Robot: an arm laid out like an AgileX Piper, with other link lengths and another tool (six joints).
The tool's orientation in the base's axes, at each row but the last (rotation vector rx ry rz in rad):
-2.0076 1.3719 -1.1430
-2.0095 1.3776 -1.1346
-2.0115 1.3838 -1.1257
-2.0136 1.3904 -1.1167
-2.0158 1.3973 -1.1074
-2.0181 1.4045 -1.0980
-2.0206 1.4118 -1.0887
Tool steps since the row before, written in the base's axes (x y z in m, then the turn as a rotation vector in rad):
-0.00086 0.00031 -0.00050 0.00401 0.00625 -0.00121
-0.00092 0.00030 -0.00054 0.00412 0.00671 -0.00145
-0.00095 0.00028 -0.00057 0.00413 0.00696 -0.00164
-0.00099 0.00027 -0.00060 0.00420 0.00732 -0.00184
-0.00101 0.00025 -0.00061 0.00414 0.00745 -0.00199
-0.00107 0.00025 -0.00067 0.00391 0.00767 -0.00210
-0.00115 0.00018 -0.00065 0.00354 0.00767 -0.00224
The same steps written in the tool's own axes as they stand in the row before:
-0.00061 0.00071 -0.00046 -0.00551 -0.00378 0.00346
-0.00063 0.00078 -0.00048 -0.00600 -0.00385 0.00365
-0.00062 0.00083 -0.00048 -0.00629 -0.00381 0.00375
-0.00063 0.00088 -0.00049 -0.00669 -0.00384 0.00389
-0.00062 0.00092 -0.00049 -0.00687 -0.00375 0.00392
-0.00065 0.00100 -0.00049 -0.00715 -0.00363 0.00378
-0.00059 0.00106 -0.00055 -0.00726 -0.00331 0.00356

